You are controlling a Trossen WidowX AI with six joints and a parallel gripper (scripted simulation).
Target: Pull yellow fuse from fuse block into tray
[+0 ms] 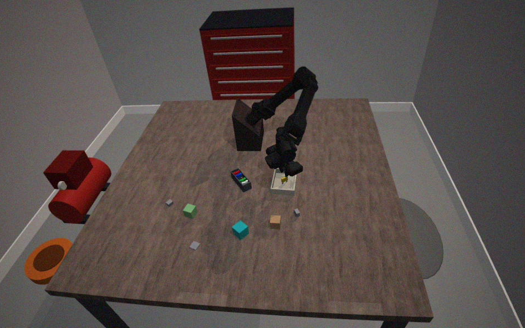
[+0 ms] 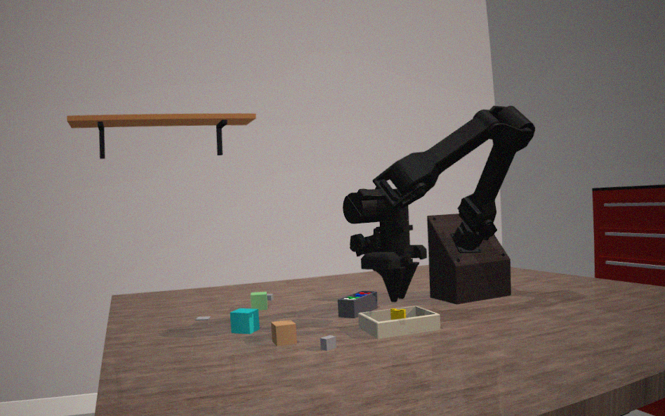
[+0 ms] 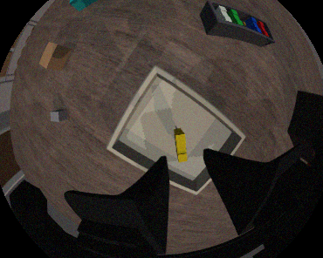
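Now: gripper tip 3 cm above the yellow fuse. Round my gripper tip: green cube 21 cm ahead, 36 cm to the right, 4 cm below; then tray 5 cm below; then teal cube 28 cm ahead, 13 cm to the right, 4 cm below.
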